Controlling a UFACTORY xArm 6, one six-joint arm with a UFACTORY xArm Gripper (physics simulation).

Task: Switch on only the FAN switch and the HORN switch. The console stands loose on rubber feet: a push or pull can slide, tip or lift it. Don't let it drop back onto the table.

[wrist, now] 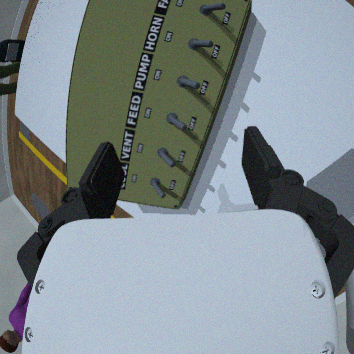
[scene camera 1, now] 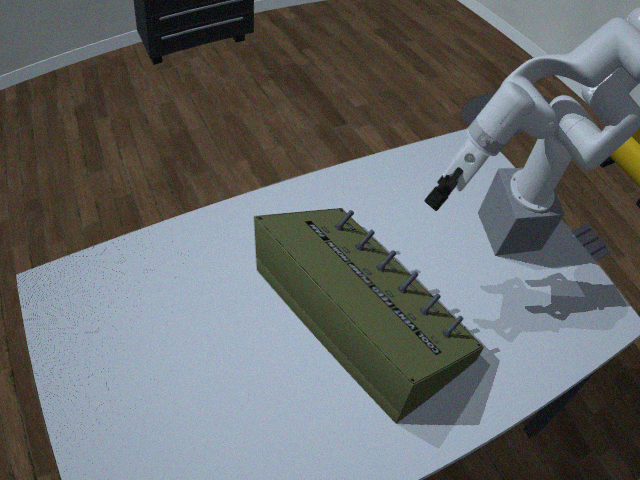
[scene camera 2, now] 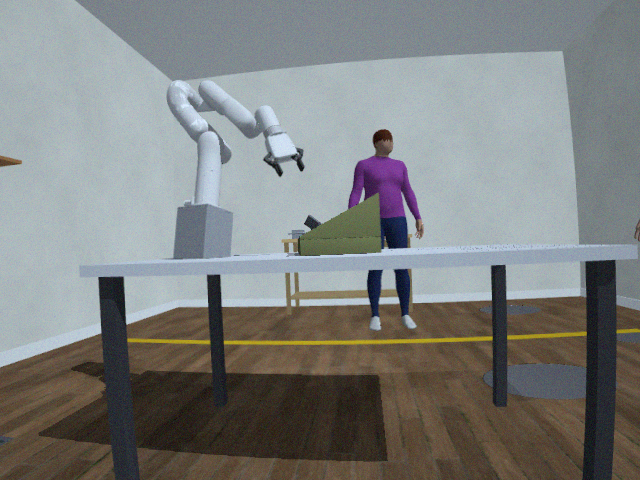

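Seen in the pictures: gripper, between the fingertips: (wrist: 178, 150) (scene camera 1: 436, 196) (scene camera 2: 292, 172); arm's base, origin of its link: (scene camera 1: 532, 191) (scene camera 2: 205, 209).
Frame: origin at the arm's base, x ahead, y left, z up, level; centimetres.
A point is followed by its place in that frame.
Observation:
The olive console (scene camera 1: 330, 273) @(x 55.6, y -7.7, z -2.4 cm) (scene camera 2: 351, 227) @(x 53.0, y -27.7, z -10.3 cm) (wrist: 105, 75) @(x 54.3, y -4.3, z -2.9 cm) sits on the table with its sloped panel facing the robot base. The FAN switch (scene camera 1: 345, 220) @(x 42.0, y -21.0, z -7.0 cm) (wrist: 212, 8) @(x 41.5, y -20.9, z -6.8 cm) is at the panel's far end in the scene camera 1 view, with the HORN switch (scene camera 1: 366, 240) @(x 41.5, y -13.8, z -7.0 cm) (wrist: 201, 44) @(x 40.8, y -13.8, z -6.3 cm) beside it. Both levers lean to the OFF side, like the PUMP, FEED, VENT and COOL levers. The FAN label is partly cut off in the wrist view. My gripper (scene camera 1: 434, 204) @(x 34.1, y -3.4, z 12.3 cm) (scene camera 2: 291, 172) @(x 34.1, y -3.4, z 12.3 cm) (wrist: 178, 150) @(x 34.1, y -3.4, z 12.3 cm) is open and empty, above the table on the robot's side of the console, touching nothing.
The grey robot base block (scene camera 1: 516, 211) @(x 8.5, y 2.1, z -0.9 cm) (scene camera 2: 203, 232) @(x 2.2, y -11.0, z -9.2 cm) stands on the white table (scene camera 1: 180, 335) @(x 86.3, y -20.1, z -18.4 cm) (scene camera 2: 439, 256) @(x 71.5, y -53.2, z -19.2 cm), on the console's lever side. A person (scene camera 2: 383, 180) stands behind the table in the scene camera 2 view. A black drawer cabinet (scene camera 1: 196, 25) stands on the floor.

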